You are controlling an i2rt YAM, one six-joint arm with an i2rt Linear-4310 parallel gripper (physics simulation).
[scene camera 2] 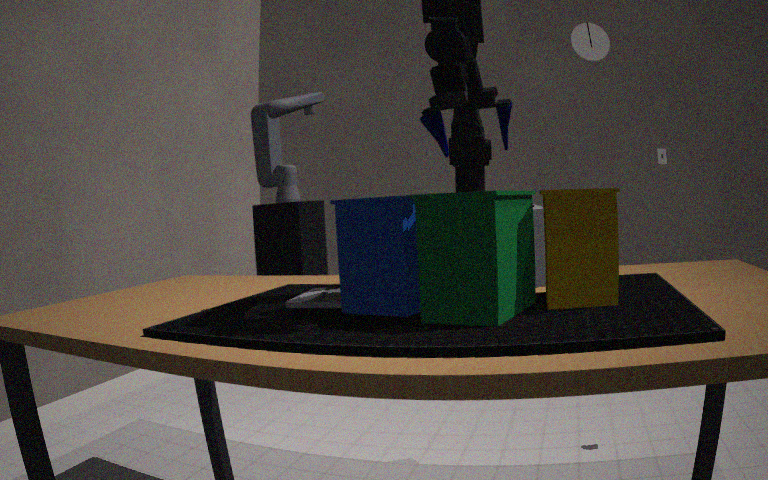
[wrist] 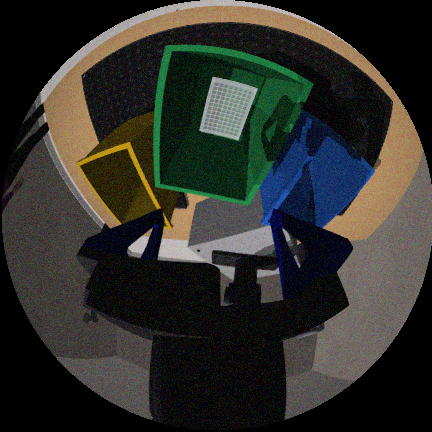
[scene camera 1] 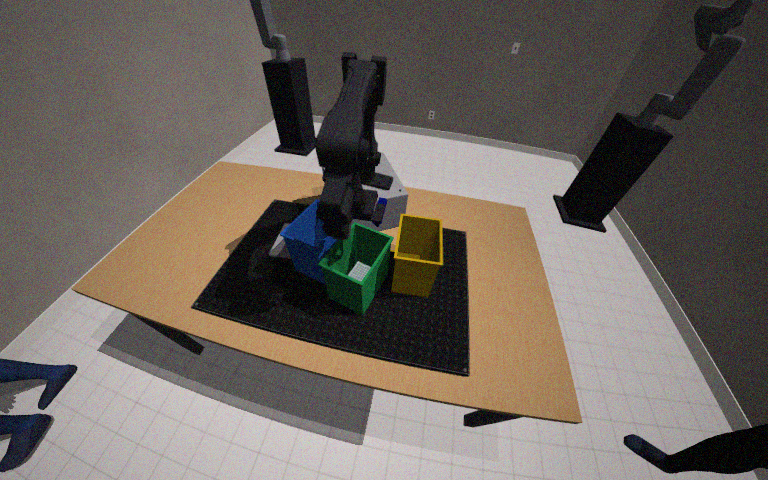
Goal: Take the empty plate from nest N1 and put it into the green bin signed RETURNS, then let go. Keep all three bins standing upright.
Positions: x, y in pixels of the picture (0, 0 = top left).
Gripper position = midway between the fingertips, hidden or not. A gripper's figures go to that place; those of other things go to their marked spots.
The gripper [wrist: 216, 214] is 13 cm from the lens. A white gridded plate [wrist: 227, 103]: 31 cm from the lens.
